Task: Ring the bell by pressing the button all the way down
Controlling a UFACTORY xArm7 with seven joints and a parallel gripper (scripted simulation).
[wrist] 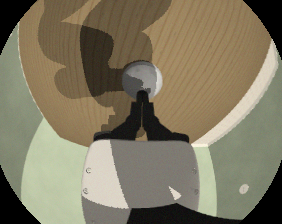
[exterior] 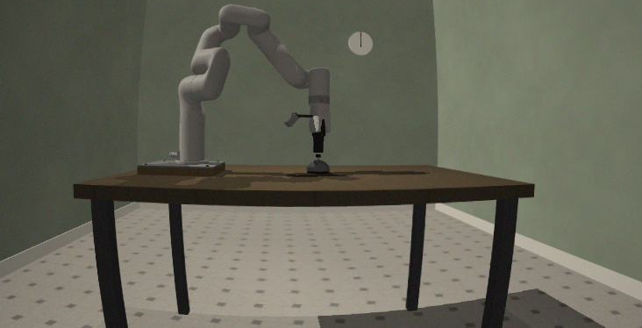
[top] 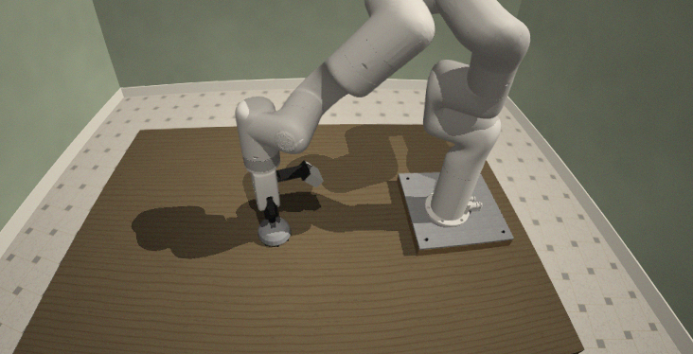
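Right now my hand is 40 mm above the bell button. From my hand the other things lie so: silver dome bell 50 mm below.
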